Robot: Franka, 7 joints.
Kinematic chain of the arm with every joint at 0, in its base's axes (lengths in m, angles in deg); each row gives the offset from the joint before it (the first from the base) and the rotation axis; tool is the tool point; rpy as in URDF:
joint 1: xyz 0 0 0.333 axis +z
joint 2: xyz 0 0 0 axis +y
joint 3: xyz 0 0 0.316 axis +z
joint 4: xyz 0.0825 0 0 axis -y
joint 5: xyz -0.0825 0 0.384 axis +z
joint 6: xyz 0 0 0 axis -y
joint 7: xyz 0.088 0 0 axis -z
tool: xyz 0 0 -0.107 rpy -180 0 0
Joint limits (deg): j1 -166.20..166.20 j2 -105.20..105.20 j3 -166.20..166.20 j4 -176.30..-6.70 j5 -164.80..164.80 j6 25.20..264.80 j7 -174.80..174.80
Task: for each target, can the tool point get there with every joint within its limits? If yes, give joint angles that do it. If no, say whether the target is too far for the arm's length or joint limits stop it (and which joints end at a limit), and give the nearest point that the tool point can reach.
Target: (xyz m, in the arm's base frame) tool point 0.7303 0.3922 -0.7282
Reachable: no: too far | nearest point 0.4925 0.2645 -0.2836 | short by 0.520 m
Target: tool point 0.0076 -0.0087 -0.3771
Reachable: no: joint limits stop it (at a limit: joint 2) | nearest point 0.0310 -0.0355 -0.3054 | short by 0.080 m
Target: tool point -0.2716 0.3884 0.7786
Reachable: yes | joints -95.62 -62.84 -34.89 -57.37 116.90 244.19 -9.57
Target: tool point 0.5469 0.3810 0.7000
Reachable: yes | joints -141.26 -67.84 65.67 -27.42 26.89 229.38 17.11
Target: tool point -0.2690 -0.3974 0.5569
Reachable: yes | joints -36.98 -18.84 -63.77 -126.08 65.95 231.94 66.34
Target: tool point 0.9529 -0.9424 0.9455
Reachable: no: too far | nearest point 0.5548 -0.5487 0.6896 | short by 0.616 m
